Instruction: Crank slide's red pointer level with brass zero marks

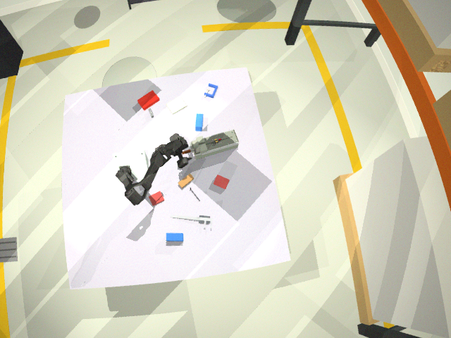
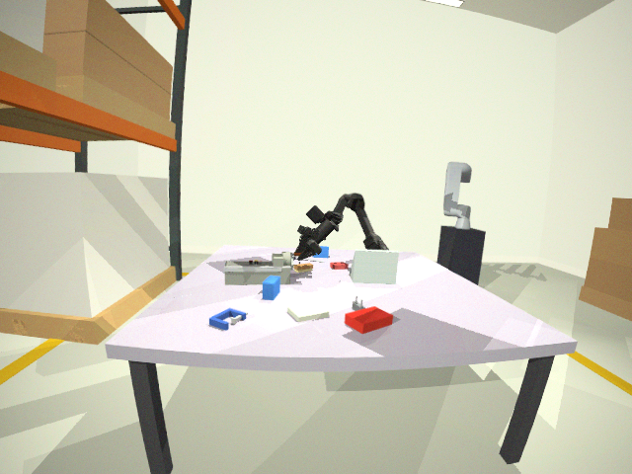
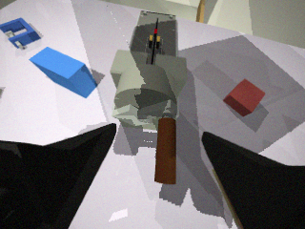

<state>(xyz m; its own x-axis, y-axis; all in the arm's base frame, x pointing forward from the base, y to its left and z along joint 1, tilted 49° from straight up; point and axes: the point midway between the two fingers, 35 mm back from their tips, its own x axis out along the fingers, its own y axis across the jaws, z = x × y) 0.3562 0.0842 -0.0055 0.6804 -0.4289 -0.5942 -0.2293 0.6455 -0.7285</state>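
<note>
Right now the crank is right at my gripper tip. Also, from my gripper tip: red pointer (180 mm ahead, 60 mm to the left, 10 mm below); orange-brown crank handle (20 mm behind, 10 mm to the right, 10 mm above); brown block (150 mm to the right, 80 mm below, 30 mm behind).
</note>
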